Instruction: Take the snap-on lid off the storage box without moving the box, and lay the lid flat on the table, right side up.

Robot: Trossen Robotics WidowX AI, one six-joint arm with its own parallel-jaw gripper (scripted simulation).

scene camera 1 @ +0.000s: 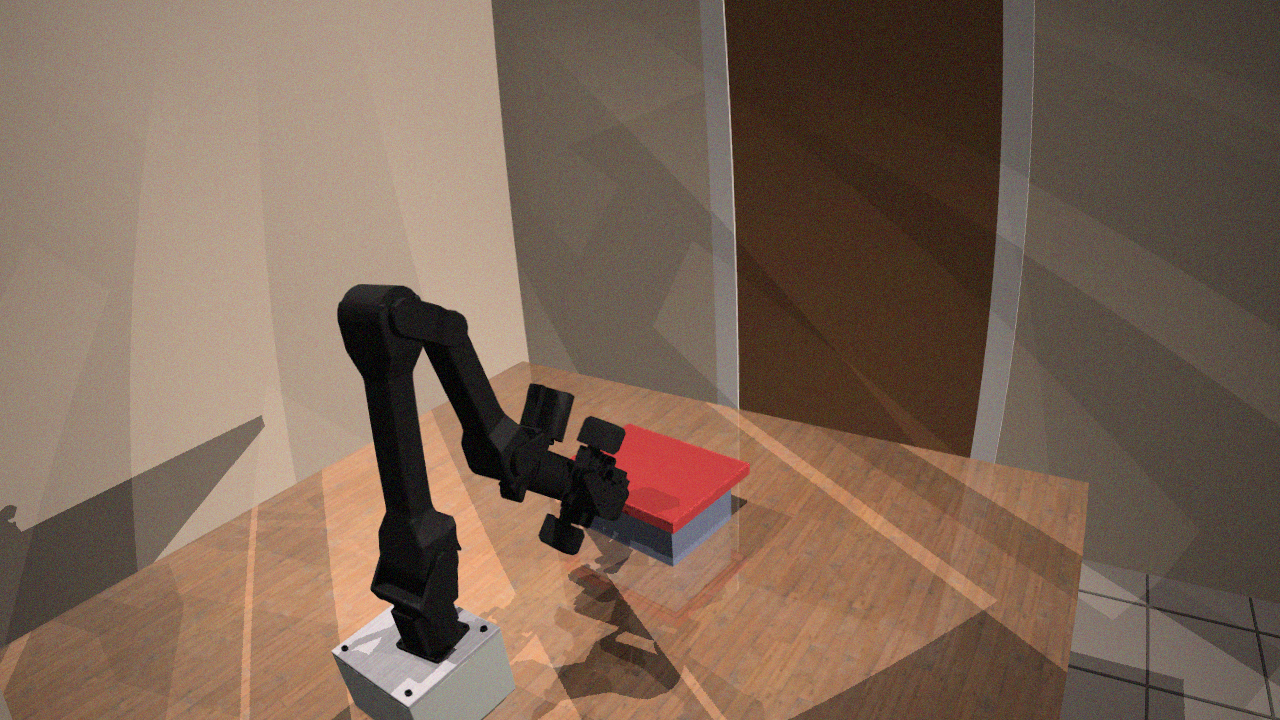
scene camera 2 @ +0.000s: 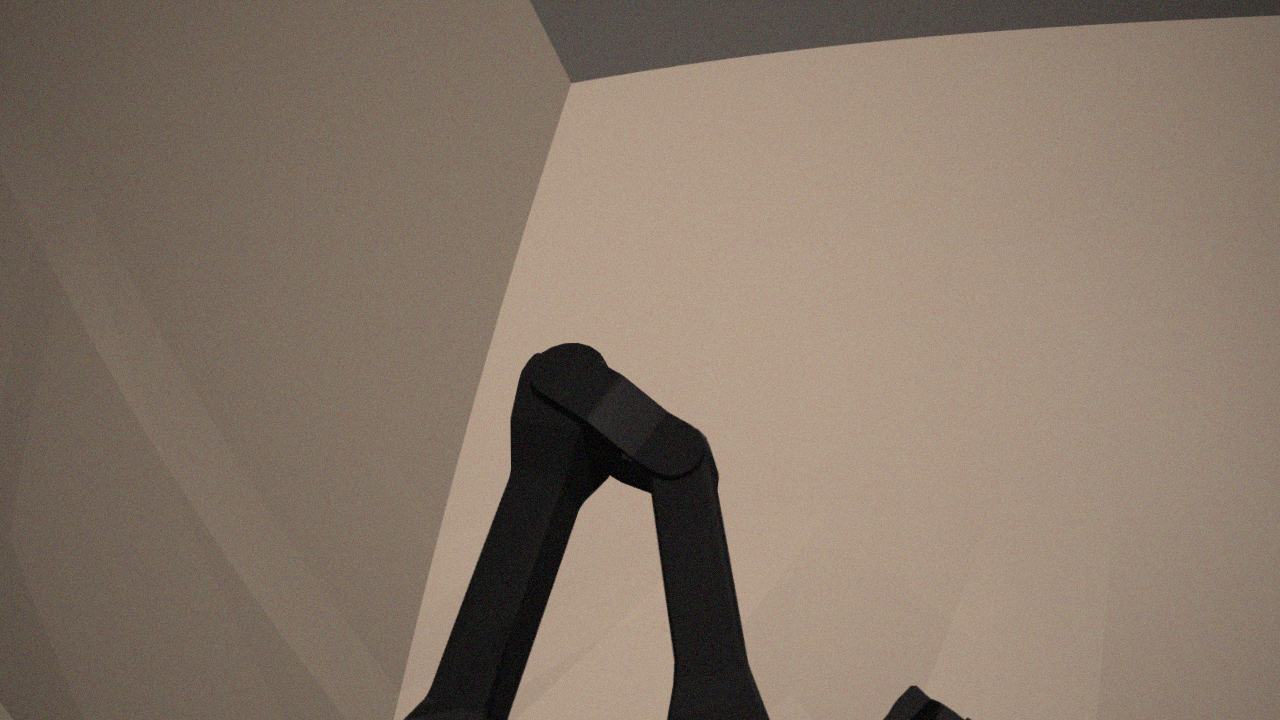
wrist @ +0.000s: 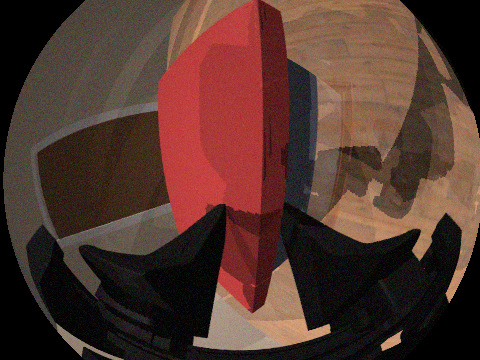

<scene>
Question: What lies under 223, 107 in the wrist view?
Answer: A red lid.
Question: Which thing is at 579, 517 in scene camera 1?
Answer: The gripper.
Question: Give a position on a red lid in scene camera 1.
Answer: At 671, 482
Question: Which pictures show the grey-blue storage box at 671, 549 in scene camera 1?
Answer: Scene camera 1 and the wrist view only.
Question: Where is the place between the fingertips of the gripper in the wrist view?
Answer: At 252, 210
</scene>
